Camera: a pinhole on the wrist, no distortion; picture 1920 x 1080 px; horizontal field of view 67.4 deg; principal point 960.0 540.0 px. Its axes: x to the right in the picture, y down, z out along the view. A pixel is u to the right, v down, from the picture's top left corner.
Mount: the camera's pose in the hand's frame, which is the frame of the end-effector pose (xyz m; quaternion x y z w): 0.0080 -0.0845 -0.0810 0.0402 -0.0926 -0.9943 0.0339
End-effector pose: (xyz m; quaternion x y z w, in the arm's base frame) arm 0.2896 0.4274 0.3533 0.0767 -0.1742 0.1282 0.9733
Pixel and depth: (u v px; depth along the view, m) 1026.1 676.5 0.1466
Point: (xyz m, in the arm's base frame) 0.2793 0.3437 0.4020
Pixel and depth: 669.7 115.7 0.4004
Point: 0.2073 0.4856 0.6553
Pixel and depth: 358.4 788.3 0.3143
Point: 0.3344 0.3375 0.6159
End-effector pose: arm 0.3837 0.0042 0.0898 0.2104 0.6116 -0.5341 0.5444
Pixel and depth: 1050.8 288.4 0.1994
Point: 0.4258 -0.0876 0.1349
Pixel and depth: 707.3 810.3 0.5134
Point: 0.4955 -0.4360 0.1436
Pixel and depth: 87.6 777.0 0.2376
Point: 0.3583 -0.2122 0.0283
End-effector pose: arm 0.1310 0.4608 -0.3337 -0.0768 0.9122 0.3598 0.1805
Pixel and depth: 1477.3 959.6 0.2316
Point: 0.2875 0.4822 -0.4741
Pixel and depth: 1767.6 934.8 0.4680
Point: 0.5387 0.6193 -0.5733
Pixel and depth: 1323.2 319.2 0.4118
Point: 0.3263 0.7018 -0.4588
